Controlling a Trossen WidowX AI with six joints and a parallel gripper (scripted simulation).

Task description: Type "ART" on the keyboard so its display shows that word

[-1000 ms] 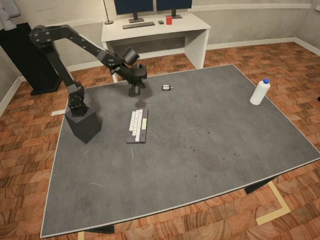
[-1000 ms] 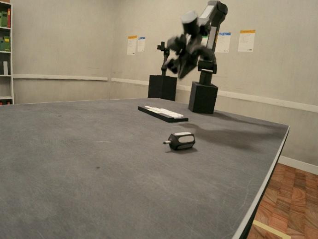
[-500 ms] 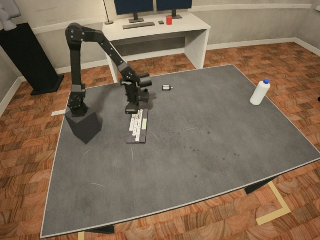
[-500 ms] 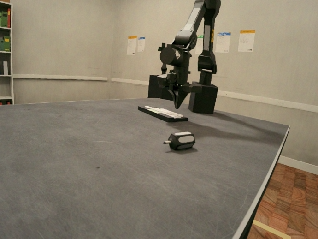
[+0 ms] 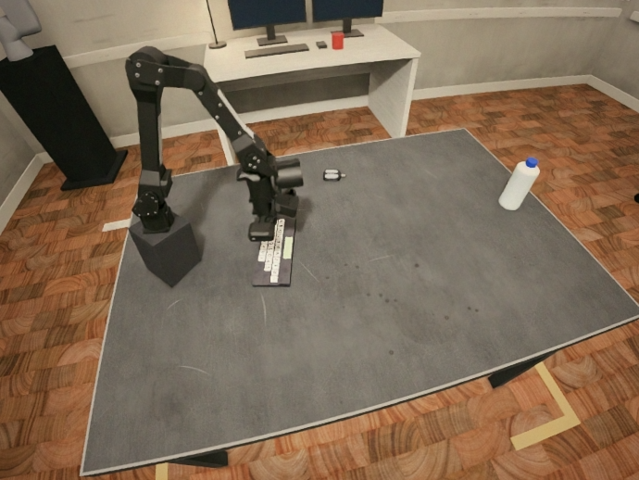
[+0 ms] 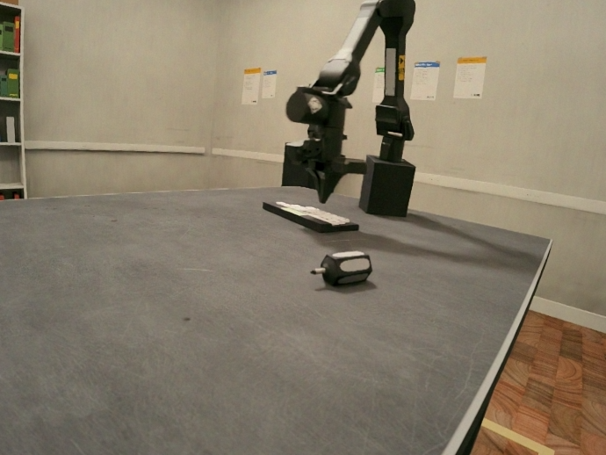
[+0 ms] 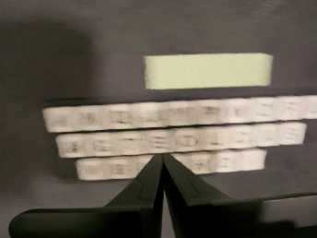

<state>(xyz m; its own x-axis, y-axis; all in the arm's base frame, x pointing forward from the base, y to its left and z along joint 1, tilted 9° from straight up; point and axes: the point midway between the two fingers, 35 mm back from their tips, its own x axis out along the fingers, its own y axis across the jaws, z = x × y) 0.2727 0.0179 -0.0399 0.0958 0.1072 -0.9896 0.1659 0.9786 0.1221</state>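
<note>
Now: the left-arrow key 13 cm to the right of my hand and 6 cm below it. Also, from my hand: small black-and-white object (23 cm ahead, 25 cm to the left, 6 cm below).
</note>
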